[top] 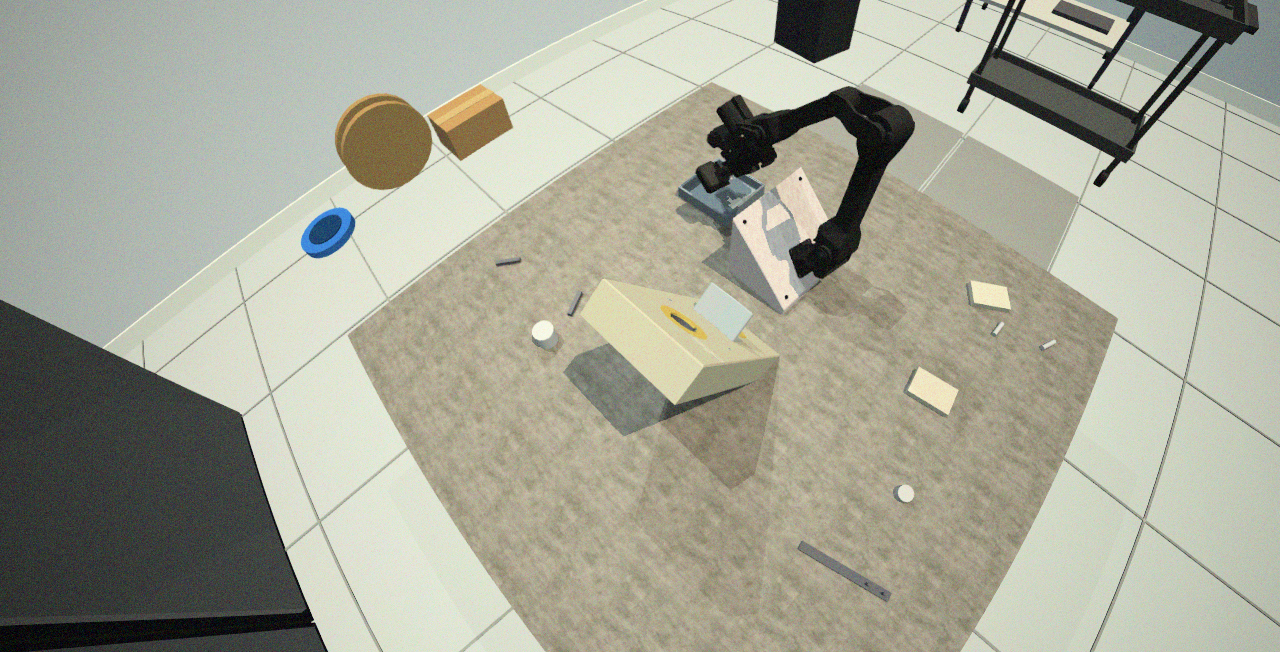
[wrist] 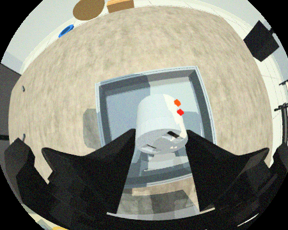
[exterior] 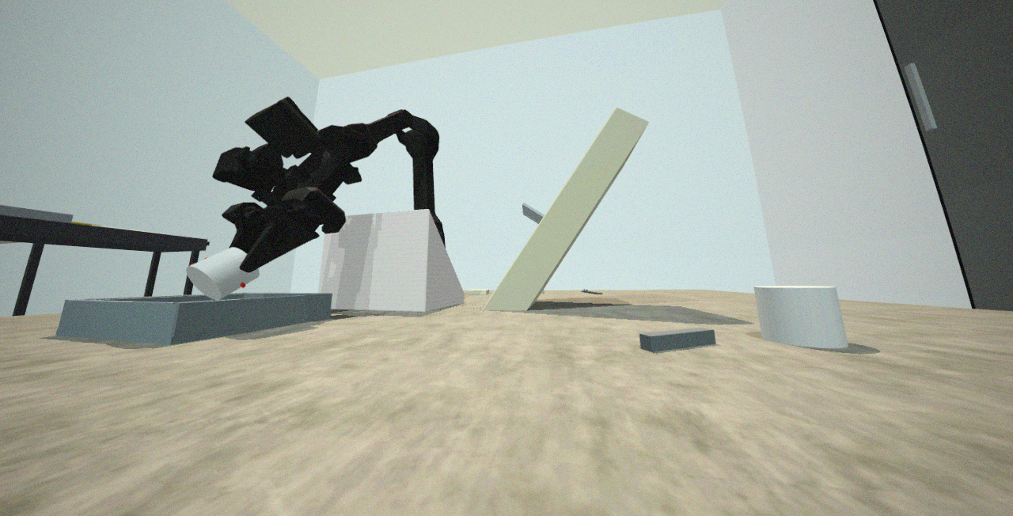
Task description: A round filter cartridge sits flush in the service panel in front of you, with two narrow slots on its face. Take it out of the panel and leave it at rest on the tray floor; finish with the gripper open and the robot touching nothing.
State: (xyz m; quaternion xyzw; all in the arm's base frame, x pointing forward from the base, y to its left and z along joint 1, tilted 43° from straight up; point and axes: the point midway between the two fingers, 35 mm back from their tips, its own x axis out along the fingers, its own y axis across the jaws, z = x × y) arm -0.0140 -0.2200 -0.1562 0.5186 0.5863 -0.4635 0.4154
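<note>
The grey-blue tray is 1 cm to the right of my gripper tip and 5 cm below it. From my gripper tip the other things lie so: white round filter cartridge (right at my gripper tip); then cream service panel (34 cm ahead, 34 cm to the left, 11 cm above).
</note>
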